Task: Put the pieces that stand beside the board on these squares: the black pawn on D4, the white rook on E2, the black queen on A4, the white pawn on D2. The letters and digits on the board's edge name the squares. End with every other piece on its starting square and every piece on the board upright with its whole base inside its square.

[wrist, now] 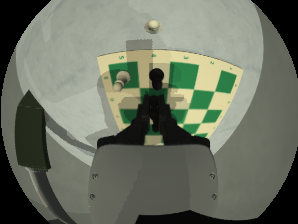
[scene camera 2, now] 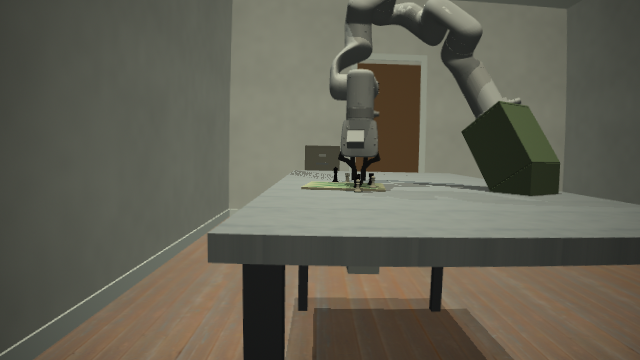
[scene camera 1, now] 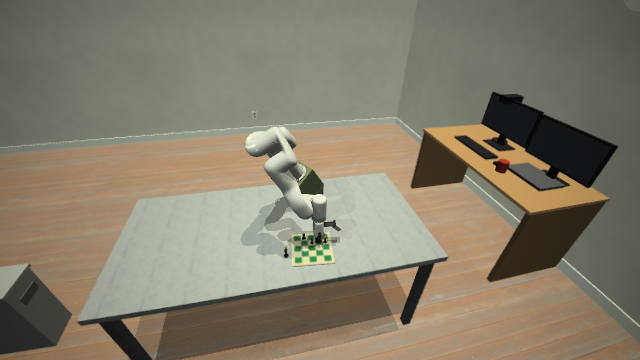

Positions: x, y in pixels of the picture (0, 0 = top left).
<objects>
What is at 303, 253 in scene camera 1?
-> A chessboard.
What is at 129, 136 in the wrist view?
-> The gripper.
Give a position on a chessboard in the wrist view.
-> At 199, 88
</objects>
